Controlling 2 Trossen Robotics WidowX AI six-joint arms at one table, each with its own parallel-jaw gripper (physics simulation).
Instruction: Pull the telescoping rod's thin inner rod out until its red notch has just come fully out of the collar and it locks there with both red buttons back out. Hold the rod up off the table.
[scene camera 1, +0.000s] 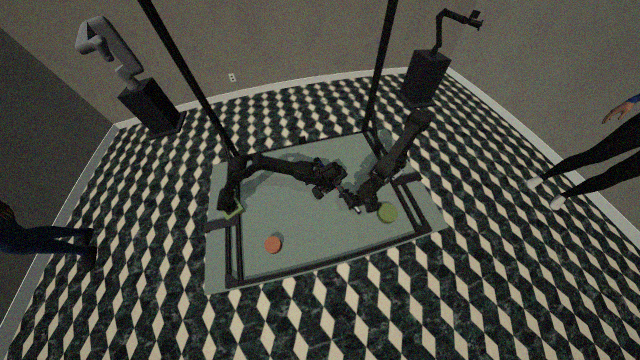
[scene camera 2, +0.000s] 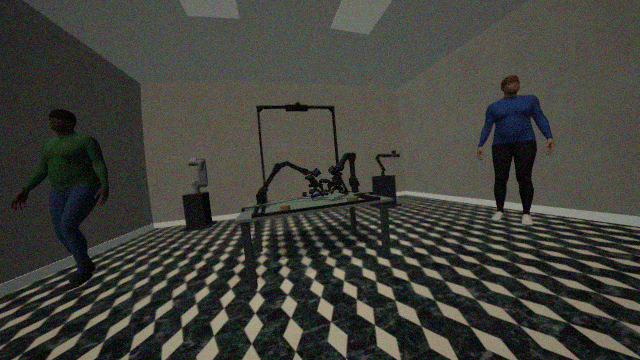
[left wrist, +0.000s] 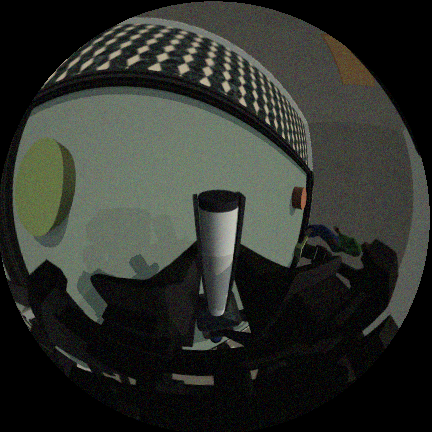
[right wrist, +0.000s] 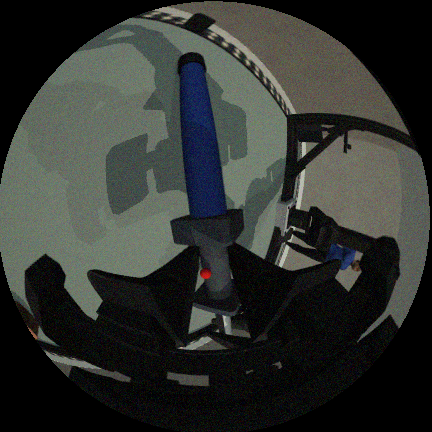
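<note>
The telescoping rod is held up off the table (scene camera 1: 310, 230) between my two grippers. Its blue outer tube (right wrist: 202, 145), black-capped, shows in the right wrist view above a dark grey collar (right wrist: 216, 265). One red button (right wrist: 205, 274) stands out at the collar's side; the other is hidden. My right gripper (right wrist: 212, 246) is shut on the collar. The white inner rod (left wrist: 218, 245) with a black end cap (left wrist: 218, 200) shows in the left wrist view, where my left gripper (left wrist: 213, 244) is shut on it. I cannot make out the red notch in any view.
A green disc (scene camera 1: 387, 213) (left wrist: 40, 187) lies beside my left gripper. An orange disc (scene camera 1: 273, 244) (left wrist: 299, 198) lies toward the front left of the picture. A light green square frame (scene camera 1: 233, 214) lies by the right arm's base. Black frame posts (scene camera 1: 382, 55) rise behind the table.
</note>
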